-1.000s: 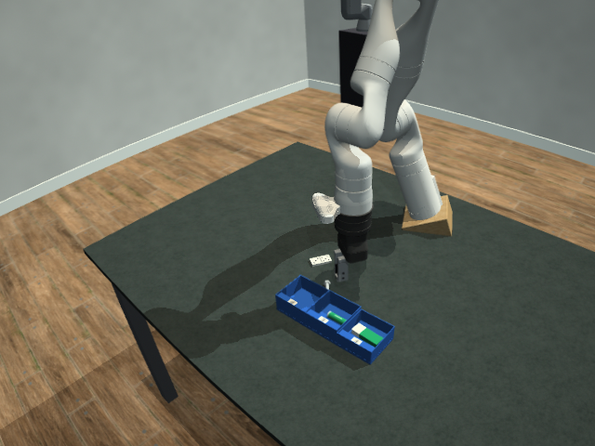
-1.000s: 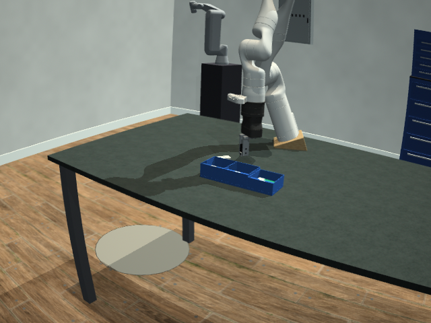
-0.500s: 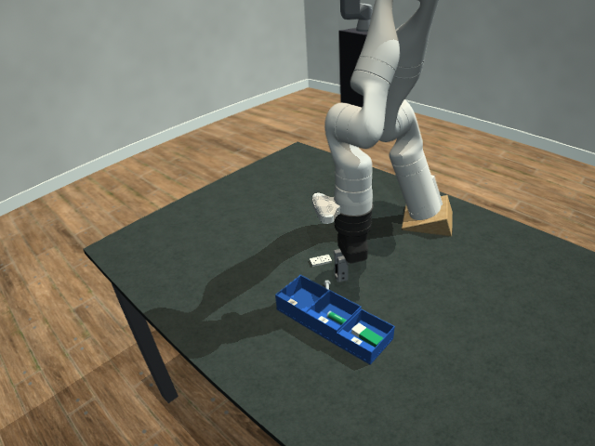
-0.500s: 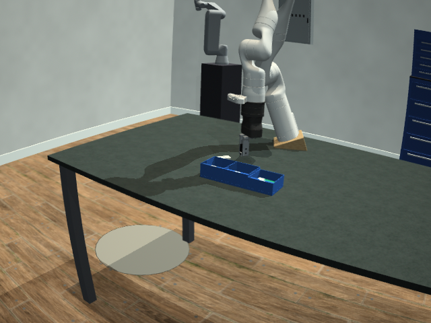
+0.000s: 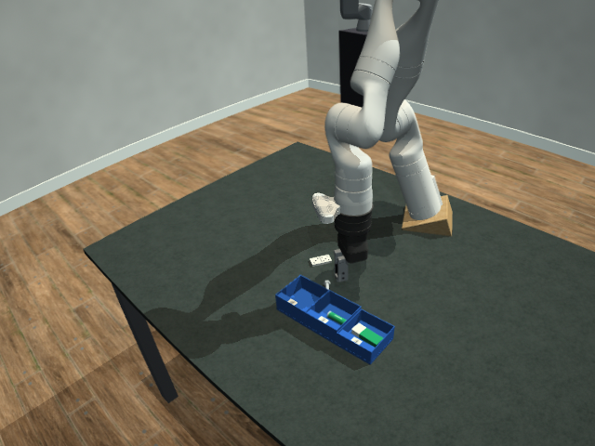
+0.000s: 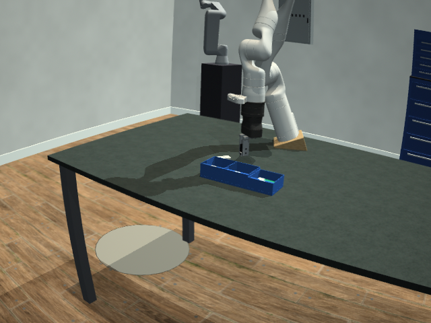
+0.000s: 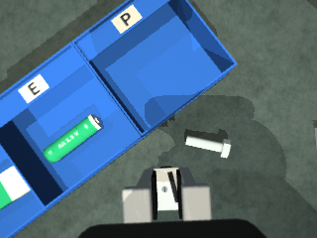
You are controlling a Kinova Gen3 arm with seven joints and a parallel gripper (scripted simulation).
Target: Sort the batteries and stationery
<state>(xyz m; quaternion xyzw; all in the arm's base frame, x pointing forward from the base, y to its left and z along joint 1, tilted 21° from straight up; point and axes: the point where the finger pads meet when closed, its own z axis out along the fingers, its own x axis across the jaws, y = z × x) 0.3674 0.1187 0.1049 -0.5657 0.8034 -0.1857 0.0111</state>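
Now: the eraser 4 cm ahead of my hand, 13 cm to the left of it and 6 cm below it. Also, from my hand: pencil sharpener 1 cm below; then white bolt 5 cm to the right, 7 cm below; then blue three-bin tray 7 cm ahead, 5 cm to the left, 6 cm below.
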